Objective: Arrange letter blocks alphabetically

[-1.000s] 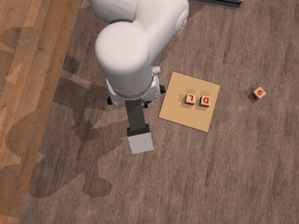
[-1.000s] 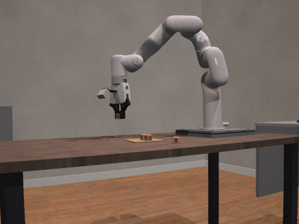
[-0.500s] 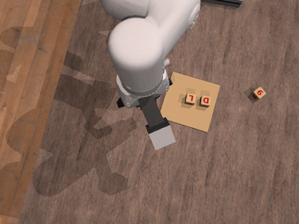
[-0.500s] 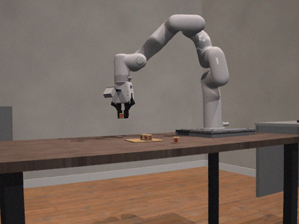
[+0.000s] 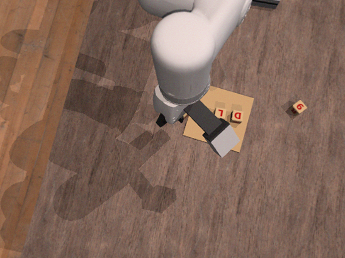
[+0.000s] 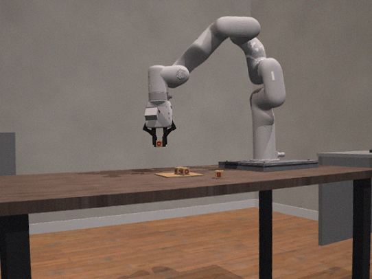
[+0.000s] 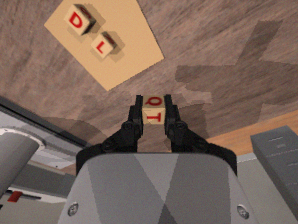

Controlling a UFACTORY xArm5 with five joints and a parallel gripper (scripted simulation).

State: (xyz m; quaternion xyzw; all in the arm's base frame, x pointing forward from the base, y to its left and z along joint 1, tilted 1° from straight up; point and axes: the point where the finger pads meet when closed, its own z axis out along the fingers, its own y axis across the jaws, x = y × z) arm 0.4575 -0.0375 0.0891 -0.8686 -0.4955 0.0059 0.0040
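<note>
Now: the tan mat 40 mm behind my hand, 80 mm to the left of it and 120 mm below it.
</note>
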